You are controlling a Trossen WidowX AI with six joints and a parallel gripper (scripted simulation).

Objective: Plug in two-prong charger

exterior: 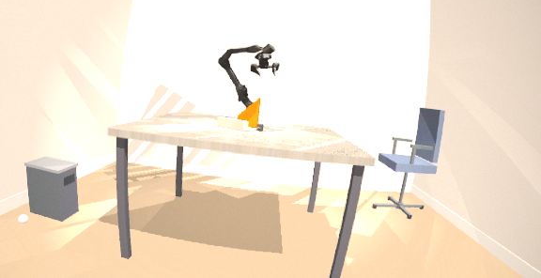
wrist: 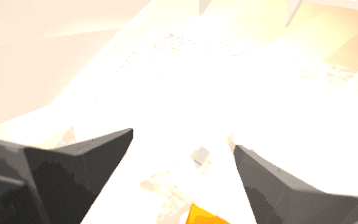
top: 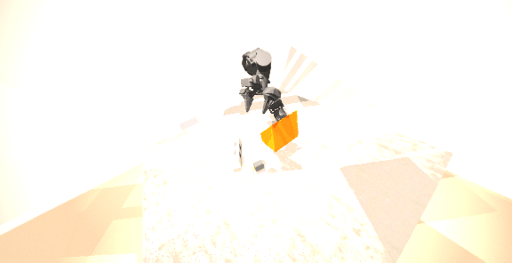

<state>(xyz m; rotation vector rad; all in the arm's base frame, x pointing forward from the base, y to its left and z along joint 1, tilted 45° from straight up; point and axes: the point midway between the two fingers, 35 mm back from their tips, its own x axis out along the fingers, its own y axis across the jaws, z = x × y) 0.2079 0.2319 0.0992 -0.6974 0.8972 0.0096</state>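
Now: the grey charger 32 cm below my gripper tip, 5 cm ahead of it and 1 cm to the right of it.
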